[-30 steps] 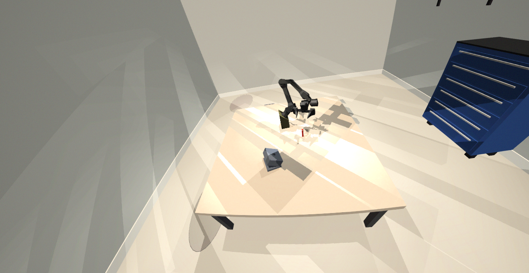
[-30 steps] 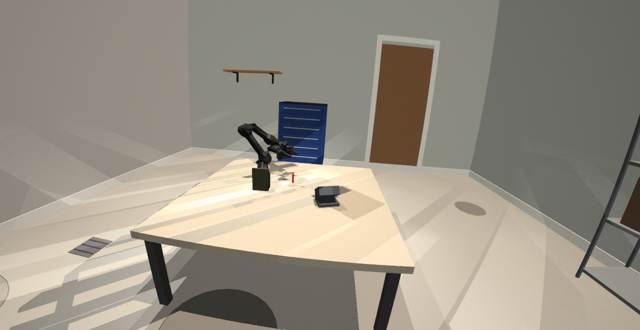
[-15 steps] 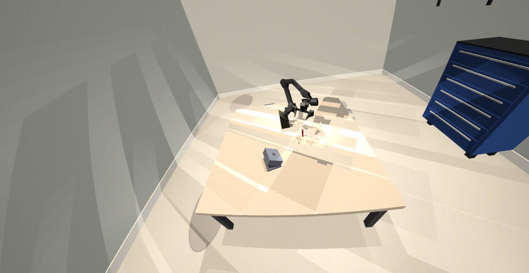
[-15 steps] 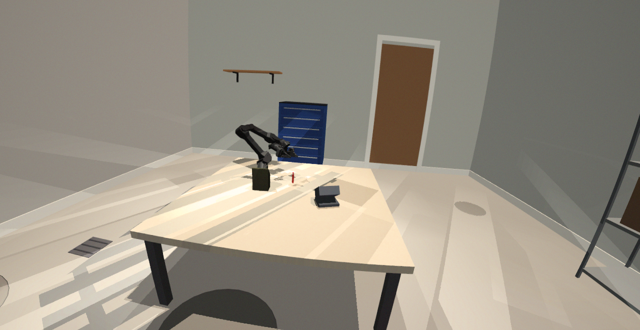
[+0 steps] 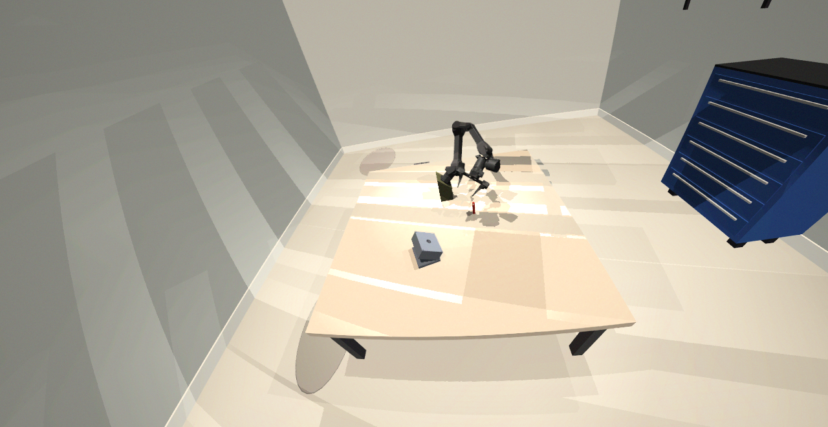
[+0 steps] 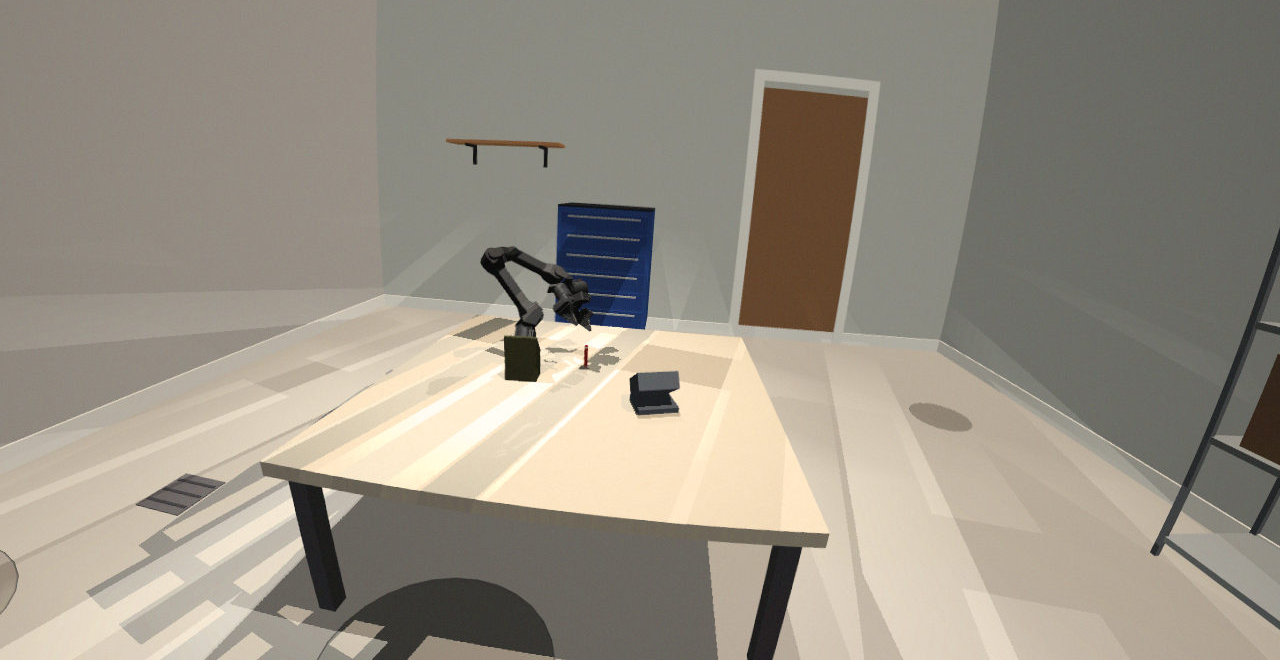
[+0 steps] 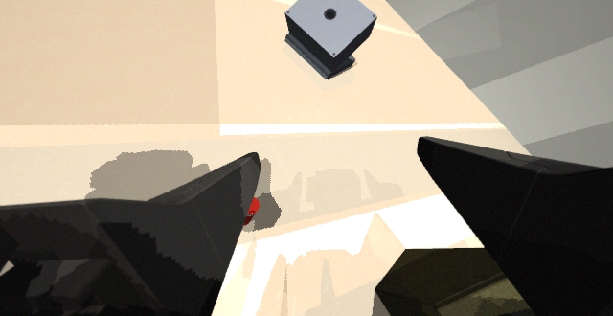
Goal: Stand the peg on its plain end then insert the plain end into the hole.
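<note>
The red peg is 100 mm below my gripper tip and 40 mm to the left of it. Also, from my gripper tip: grey sloped panel: 270 mm ahead, 210 mm to the right, 90 mm below.
</note>
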